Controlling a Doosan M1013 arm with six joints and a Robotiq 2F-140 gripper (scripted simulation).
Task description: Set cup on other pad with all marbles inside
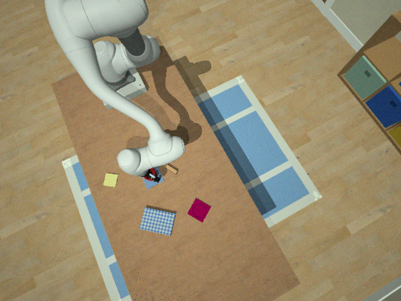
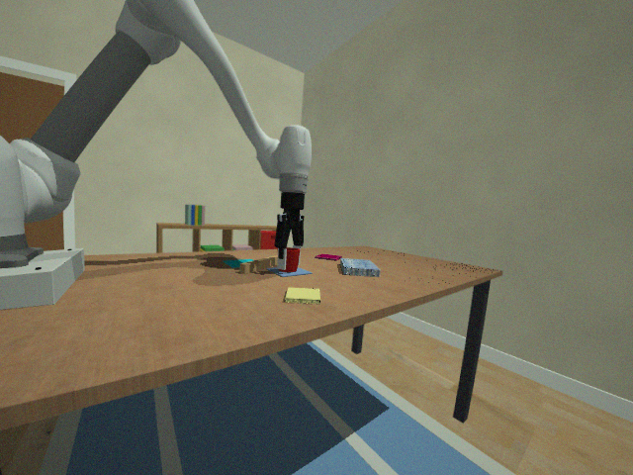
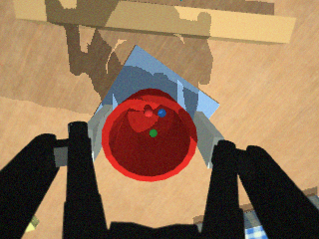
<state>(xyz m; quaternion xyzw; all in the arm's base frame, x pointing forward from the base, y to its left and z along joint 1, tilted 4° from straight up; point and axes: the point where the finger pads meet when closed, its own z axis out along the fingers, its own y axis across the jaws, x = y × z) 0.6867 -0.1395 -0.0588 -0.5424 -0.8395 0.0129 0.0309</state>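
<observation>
The red cup lies 20 mm below my hand. From my hand the other things lie so: green marble: 10 mm ahead, 10 mm to the right, 30 mm below; then blue marble: 10 mm to the left, 30 mm below; then red marble: 10 mm behind, 30 mm below.
</observation>
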